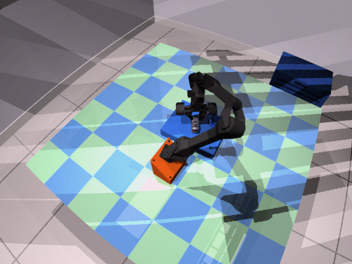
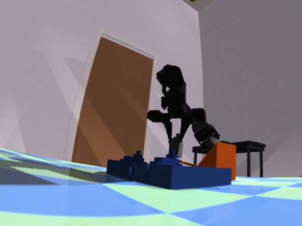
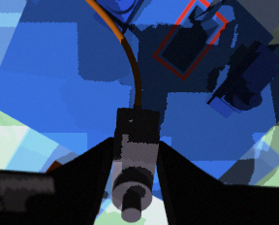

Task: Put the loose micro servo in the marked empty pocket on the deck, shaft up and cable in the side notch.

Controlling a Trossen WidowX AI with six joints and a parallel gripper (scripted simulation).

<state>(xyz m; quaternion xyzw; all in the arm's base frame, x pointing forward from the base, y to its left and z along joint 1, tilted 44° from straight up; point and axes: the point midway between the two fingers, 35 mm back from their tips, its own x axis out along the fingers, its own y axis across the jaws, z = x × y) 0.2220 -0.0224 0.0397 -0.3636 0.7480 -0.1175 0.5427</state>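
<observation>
Now: the blue deck 10 cm below my gripper tip and 1 cm behind it.
</observation>
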